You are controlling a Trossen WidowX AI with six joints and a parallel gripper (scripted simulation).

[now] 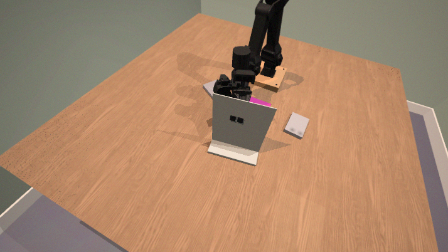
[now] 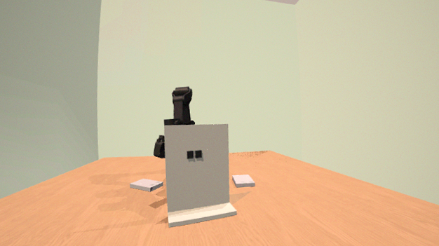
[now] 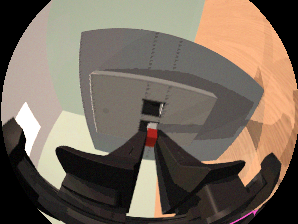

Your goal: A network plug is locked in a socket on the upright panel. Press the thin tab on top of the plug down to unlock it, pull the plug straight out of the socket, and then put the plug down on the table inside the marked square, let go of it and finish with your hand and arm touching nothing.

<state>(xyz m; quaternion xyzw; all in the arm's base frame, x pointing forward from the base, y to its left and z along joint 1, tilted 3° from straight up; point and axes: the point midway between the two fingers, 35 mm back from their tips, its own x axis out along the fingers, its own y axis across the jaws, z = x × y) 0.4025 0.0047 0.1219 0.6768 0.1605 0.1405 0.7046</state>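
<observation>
The panel lies 5 cm below my gripper tip and 3 cm ahead of it. Also, from my gripper tip: plug right at my gripper tip; square 20 cm behind, 15 cm below.
</observation>
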